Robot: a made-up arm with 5 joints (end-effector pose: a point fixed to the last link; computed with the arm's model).
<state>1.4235 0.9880 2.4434 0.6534 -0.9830</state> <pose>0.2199 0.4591 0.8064 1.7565 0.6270 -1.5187</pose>
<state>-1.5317 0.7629 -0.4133 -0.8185 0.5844</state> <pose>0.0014 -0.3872 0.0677 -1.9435 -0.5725 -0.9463</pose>
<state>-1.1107 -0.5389 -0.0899 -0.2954 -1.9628</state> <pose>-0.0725 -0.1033 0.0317 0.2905 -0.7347 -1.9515</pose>
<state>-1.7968 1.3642 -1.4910 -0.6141 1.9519</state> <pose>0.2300 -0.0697 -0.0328 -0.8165 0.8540 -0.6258</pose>
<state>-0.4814 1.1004 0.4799 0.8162 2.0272</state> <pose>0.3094 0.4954 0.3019 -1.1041 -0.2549 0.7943</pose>
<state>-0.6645 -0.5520 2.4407 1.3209 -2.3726</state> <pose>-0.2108 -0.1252 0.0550 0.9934 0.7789 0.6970</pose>
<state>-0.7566 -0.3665 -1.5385 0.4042 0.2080</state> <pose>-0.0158 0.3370 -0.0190 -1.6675 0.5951 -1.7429</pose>
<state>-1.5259 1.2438 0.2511 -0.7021 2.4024</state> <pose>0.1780 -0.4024 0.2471 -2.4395 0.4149 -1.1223</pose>
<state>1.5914 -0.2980 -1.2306 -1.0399 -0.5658</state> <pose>-0.3596 0.5370 0.4060 0.2271 0.5328 0.3247</pose>
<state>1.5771 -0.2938 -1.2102 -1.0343 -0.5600</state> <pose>-0.3558 0.5438 0.4063 0.2245 0.5410 0.3104</pose>
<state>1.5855 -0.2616 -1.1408 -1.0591 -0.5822</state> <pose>-0.3414 0.5685 0.4160 0.2415 0.5562 0.2367</pose>
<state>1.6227 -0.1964 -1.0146 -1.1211 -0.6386</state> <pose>-0.3105 0.6107 0.4375 0.2710 0.5922 0.0875</pose>
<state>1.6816 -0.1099 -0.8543 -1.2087 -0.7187</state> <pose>-0.2642 0.6565 0.4665 0.2829 0.6608 -0.1206</pose>
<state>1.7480 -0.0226 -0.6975 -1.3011 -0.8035</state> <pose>-0.2140 0.6908 0.4932 0.2485 0.7457 -0.3517</pose>
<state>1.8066 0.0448 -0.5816 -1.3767 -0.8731</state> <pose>-0.1764 0.7084 0.5112 0.1815 0.8127 -0.5510</pose>
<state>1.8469 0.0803 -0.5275 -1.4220 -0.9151</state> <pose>-0.1599 0.7134 0.5215 0.1346 0.8464 -0.6602</pose>
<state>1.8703 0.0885 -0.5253 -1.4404 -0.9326</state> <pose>-0.1604 0.7115 0.5278 0.1328 0.8565 -0.6754</pose>
